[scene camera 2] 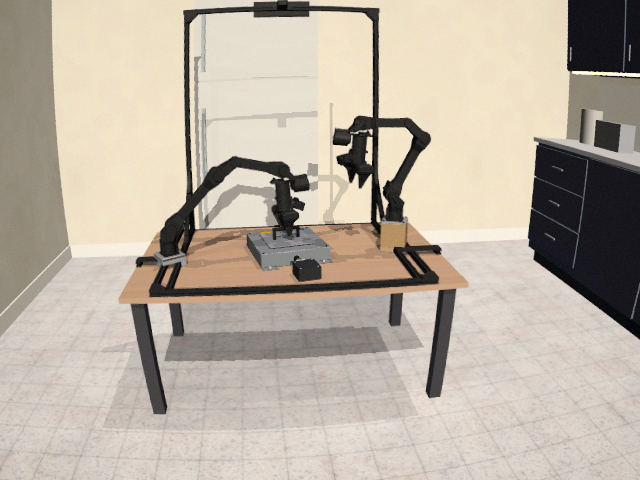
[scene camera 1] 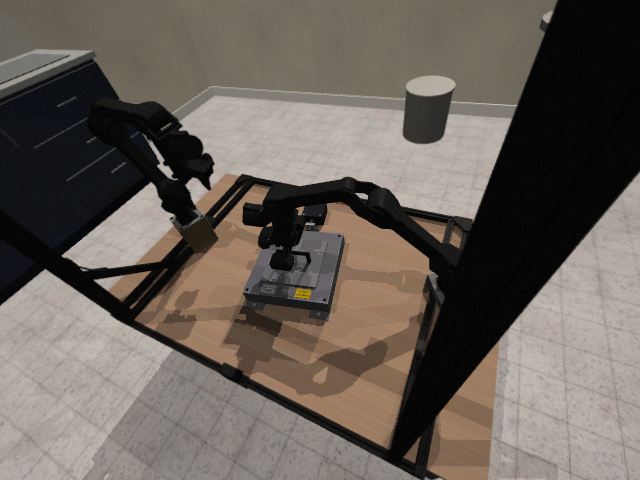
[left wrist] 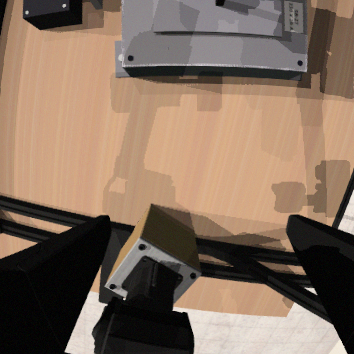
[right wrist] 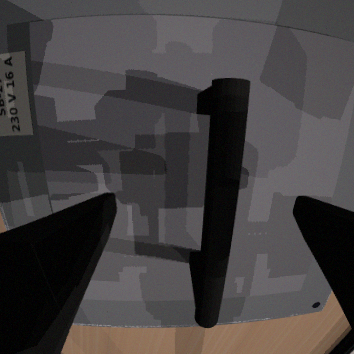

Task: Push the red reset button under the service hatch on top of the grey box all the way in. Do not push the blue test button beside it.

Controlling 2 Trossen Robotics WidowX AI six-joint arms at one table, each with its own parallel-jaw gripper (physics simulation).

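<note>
The grey box stands mid-table, its service hatch lying closed on top. The hatch's black bar handle stands up from it. My right gripper is open, low over the hatch; in the right wrist view the handle runs between its spread fingertips. Contact cannot be told. My left gripper is open and empty, high above the table beside its own arm base. The red reset button and blue test button do not show.
A small black box stands close beside the grey box. The left arm's wooden base block is at the table side. Black frame rails run along the table edges.
</note>
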